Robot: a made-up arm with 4 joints.
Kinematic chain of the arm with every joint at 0, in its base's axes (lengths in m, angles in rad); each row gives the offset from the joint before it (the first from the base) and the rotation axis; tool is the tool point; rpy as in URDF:
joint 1: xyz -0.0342 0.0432 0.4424 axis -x
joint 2: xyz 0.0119 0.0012 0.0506 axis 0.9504 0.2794 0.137
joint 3: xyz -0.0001 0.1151 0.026 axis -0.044 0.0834 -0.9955
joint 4: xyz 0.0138 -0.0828 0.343 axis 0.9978 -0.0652 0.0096
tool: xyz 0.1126 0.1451 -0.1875 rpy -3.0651 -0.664 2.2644
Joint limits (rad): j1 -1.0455..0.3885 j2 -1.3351..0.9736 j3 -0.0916..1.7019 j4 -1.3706..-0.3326
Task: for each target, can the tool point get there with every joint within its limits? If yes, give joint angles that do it. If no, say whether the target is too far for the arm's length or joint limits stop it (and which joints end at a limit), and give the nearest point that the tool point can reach.
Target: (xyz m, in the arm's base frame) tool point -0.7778 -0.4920 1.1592
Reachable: no: too far | nearest point -0.2407 -0.1236 0.6658 | short by 0.817 m
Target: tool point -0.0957 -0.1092 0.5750
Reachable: yes | joints -0.2241 0.6594 1.3650 -0.9099
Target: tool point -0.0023 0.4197 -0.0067
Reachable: no: joint limits stop it (at a limit: joint 1, joint 2, joint 3, joint 4) | nearest point 0.1054 0.2202 0.3973 | short by 0.463 m
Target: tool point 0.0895 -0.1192 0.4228
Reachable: yes | joints -0.9198 0.6221 0.1671 -0.9779
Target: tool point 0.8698 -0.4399 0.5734
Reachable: no: too far | nearest point 0.1458 -0.1523 0.4954 | short by 0.783 m
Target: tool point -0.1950 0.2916 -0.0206
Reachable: no: joint limits stop it (at a limit: joint 1, joint 2, joint 3, joint 4) | nearest point -0.2632 0.2203 0.3574 | short by 0.391 m
